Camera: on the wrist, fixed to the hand. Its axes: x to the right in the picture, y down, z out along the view.
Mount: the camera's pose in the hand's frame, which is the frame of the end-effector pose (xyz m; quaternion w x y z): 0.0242 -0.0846 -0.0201 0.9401 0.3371 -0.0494 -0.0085
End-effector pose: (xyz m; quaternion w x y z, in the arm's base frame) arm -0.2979 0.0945 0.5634 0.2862 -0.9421 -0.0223 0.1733
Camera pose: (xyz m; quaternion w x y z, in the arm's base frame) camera -0.2635 0.1579 0.6177 0.5870 -0.7805 0.0153 0.2146
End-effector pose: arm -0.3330 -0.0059 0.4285 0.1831 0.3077 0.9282 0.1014
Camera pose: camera -0.4043 -0.0595 0.4147 0.1151 0.3481 0.9004 -0.2343
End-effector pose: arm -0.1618 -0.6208 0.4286 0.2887 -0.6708 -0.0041 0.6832
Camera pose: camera -0.1088 -0.5483 0.4377 0.5031 -0.4995 0.2065 0.6743
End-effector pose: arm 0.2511 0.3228 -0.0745 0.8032 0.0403 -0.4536 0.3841
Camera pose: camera 0.3275 0.2858 -0.0439 0.7224 0.3315 -0.3363 0.5052
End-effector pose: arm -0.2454 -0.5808 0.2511 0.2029 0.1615 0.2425 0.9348
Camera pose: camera -0.2489 -0.5098 0.1954 0.1562 0.2644 0.5345 0.7874
